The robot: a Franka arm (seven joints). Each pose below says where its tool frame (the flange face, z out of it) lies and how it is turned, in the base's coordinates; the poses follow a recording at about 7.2 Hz.
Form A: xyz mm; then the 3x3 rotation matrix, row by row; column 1 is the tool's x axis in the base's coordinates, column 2 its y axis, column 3 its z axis. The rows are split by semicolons.
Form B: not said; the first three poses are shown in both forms.
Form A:
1: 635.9 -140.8 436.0; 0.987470 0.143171 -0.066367; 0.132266 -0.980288 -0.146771; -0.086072 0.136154 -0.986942
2: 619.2 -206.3 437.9; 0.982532 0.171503 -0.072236; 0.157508 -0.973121 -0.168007; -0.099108 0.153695 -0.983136
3: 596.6 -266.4 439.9; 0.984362 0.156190 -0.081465; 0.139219 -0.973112 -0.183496; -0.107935 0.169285 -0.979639
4: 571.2 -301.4 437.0; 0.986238 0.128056 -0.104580; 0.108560 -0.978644 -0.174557; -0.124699 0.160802 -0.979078
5: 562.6 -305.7 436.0; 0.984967 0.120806 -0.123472; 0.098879 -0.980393 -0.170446; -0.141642 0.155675 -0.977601
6: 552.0 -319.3 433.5; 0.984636 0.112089 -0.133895; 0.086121 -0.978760 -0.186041; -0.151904 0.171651 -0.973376
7: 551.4 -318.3 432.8; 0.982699 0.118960 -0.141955; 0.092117 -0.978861 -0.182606; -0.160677 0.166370 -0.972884
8: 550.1 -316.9 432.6; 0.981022 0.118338 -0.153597; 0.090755 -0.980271 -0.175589; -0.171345 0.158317 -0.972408
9: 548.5 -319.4 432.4; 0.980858 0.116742 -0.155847; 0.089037 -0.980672 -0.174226; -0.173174 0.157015 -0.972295
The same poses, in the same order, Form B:
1: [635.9 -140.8 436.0 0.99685 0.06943 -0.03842 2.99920]
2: [619.2 -206.3 437.9 0.99559 0.08316 -0.04331 2.97932]
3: [596.6 -266.4 439.9 0.99605 0.07474 -0.04792 2.96356]
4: [571.2 -301.4 437.0 0.99653 0.05979 -0.05793 2.97252]
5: [562.6 -305.7 436.0 0.99621 0.05550 -0.06698 2.97717]
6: [552.0 -319.3 433.5 0.99612 0.05015 -0.07232 2.96107]
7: [551.4 -318.3 432.8 0.99563 0.05341 -0.07658 2.96543]
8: [550.1 -316.9 432.6 0.99521 0.05290 -0.08221 2.97304]
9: [548.5 -319.4 432.4 0.99517 0.05206 -0.08323 2.97439]
